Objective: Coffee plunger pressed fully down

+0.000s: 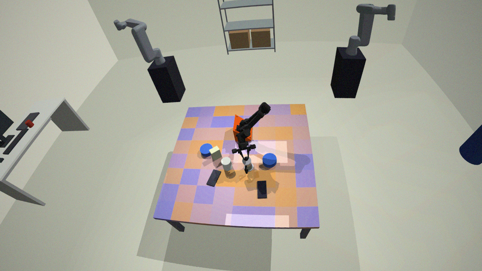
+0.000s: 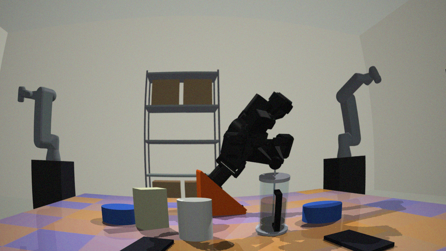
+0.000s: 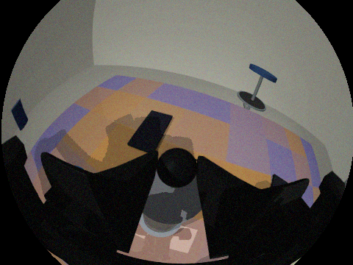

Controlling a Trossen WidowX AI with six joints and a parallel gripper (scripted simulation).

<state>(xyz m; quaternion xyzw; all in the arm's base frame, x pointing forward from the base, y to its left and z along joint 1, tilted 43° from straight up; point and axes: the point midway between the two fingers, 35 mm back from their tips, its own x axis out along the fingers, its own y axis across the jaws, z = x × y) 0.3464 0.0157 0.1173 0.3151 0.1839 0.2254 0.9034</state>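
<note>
Now: gripper tip 10 mm past the coffee press and 90 mm above it.
</note>
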